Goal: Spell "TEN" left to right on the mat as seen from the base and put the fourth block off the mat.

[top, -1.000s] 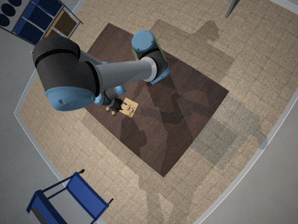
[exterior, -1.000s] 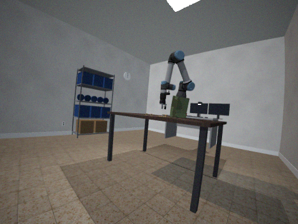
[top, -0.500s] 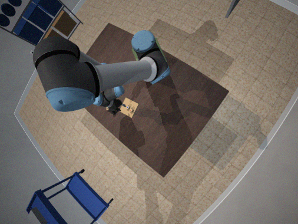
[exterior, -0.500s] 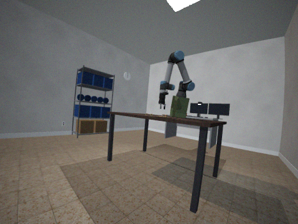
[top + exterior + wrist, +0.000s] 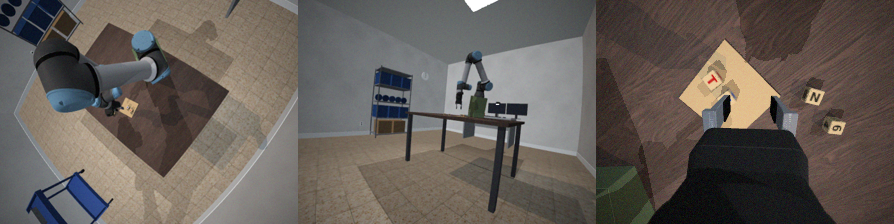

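Right now my hand is 7 cm short of the N block, 8 cm to the left of it and 10 cm above it. The rest, counted from my hand: tan mat: 4 cm behind, 2 cm to the left, 11 cm below.
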